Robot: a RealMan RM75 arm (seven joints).
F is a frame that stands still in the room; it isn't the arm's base.
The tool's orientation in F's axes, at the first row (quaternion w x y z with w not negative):
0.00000 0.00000 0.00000 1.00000
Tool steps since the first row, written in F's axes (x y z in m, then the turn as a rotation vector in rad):
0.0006 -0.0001 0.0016 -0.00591 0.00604 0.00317
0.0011 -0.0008 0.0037 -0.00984 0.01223 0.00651
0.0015 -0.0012 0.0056 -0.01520 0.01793 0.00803
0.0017 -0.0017 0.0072 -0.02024 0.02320 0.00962
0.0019 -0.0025 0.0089 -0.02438 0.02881 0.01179
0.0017 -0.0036 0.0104 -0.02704 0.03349 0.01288
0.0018 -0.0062 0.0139 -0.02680 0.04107 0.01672
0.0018 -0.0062 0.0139 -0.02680 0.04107 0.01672
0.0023 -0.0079 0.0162 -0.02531 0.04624 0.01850
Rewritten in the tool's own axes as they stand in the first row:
-0.0006 0.0001 0.0016 0.00591 -0.00604 0.00317
-0.0011 0.0008 0.0037 0.00984 -0.01223 0.00651
-0.0015 0.0012 0.0056 0.01520 -0.01793 0.00803
-0.0017 0.0017 0.0072 0.02024 -0.02320 0.00962
-0.0019 0.0025 0.0089 0.02438 -0.02881 0.01179
-0.0017 0.0036 0.0104 0.02704 -0.03349 0.01288
-0.0018 0.0062 0.0139 0.02680 -0.04107 0.01672
-0.0018 0.0062 0.0139 0.02680 -0.04107 0.01672
-0.0023 0.0079 0.0162 0.02531 -0.04624 0.01850

